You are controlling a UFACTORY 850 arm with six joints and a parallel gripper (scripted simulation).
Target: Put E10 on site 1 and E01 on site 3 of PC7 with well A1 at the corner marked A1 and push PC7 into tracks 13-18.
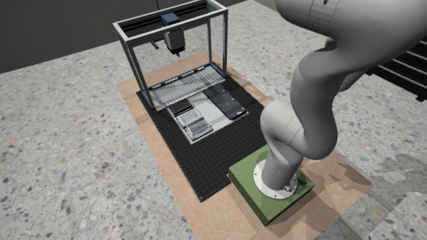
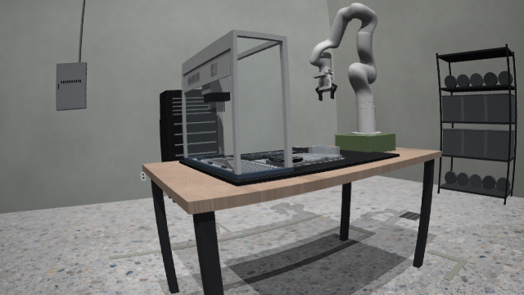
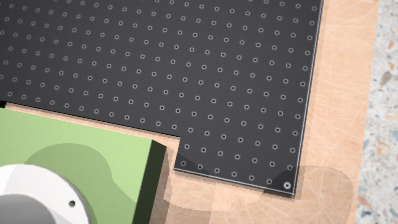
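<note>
Right now the 96-well plate E01 is 510 mm ahead of my hand, 360 mm to the left of it and 290 mm below it. From my hand the other things lie so: nest S2: 510 mm ahead, 360 mm to the left, 300 mm below; deep-well block E07: 400 mm ahead, 360 mm to the left, 270 mm below; dark plate carrier PC7: 510 mm ahead, 100 mm to the left, 290 mm below.
</note>
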